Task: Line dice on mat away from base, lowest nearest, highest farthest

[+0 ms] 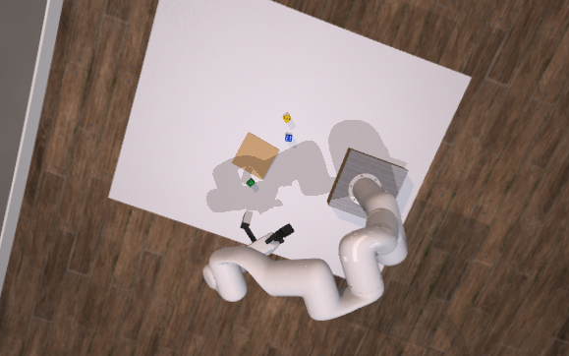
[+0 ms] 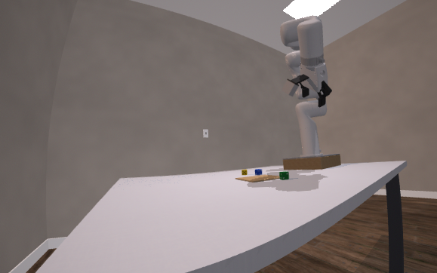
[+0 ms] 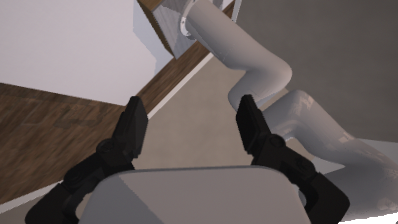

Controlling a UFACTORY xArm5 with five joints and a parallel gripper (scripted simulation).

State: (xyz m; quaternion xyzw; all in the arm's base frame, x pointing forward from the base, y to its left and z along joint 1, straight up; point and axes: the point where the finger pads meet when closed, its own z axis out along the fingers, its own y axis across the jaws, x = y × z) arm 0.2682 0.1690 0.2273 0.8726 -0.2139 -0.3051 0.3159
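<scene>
Right now the yellow die is 350 mm to the right of my hand, 280 mm below it and 90 mm ahead of it. Also, from my hand: tan mat (290 mm below, 170 mm to the right, 170 mm ahead); blue die (280 mm to the right, 280 mm below, 60 mm ahead); green die (280 mm below, 160 mm ahead, 70 mm to the right).
</scene>
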